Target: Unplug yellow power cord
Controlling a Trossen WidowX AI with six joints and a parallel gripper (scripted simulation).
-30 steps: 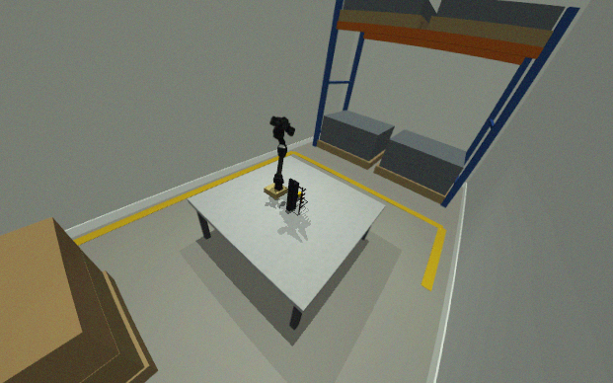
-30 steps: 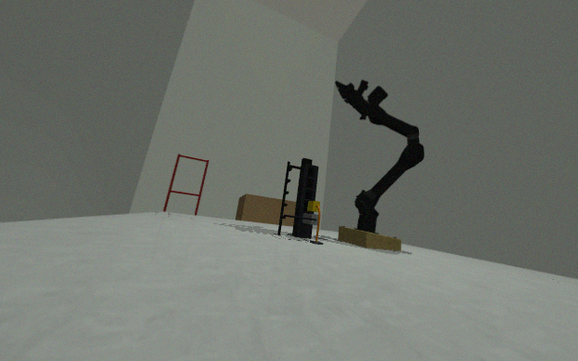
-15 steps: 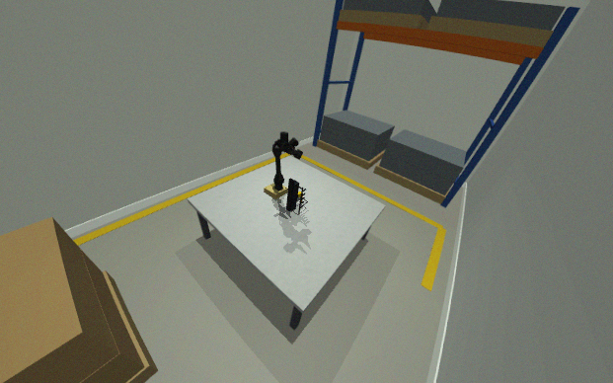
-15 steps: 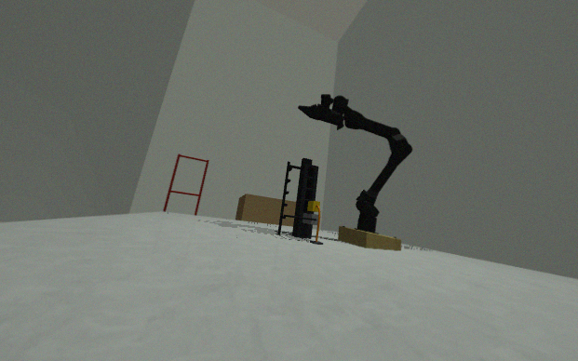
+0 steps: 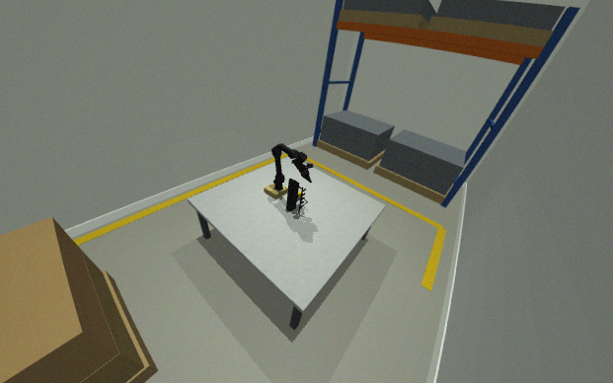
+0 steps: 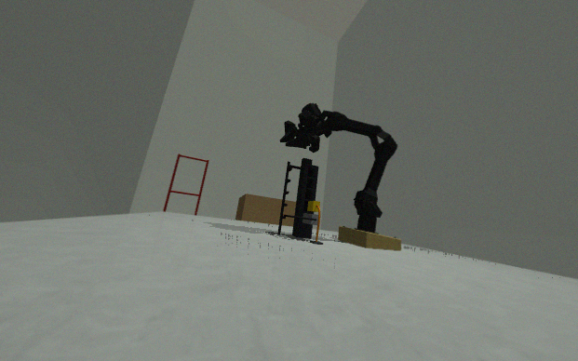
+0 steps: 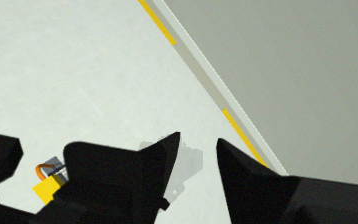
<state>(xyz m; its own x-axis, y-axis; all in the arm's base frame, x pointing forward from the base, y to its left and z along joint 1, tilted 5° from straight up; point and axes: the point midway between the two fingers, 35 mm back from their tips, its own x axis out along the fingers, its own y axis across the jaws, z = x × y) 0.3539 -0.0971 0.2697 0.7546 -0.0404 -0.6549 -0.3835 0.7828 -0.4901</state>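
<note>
The yellow plug is 12 cm behind my gripper tip, 4 cm to the left of it and 21 cm below it.
</note>
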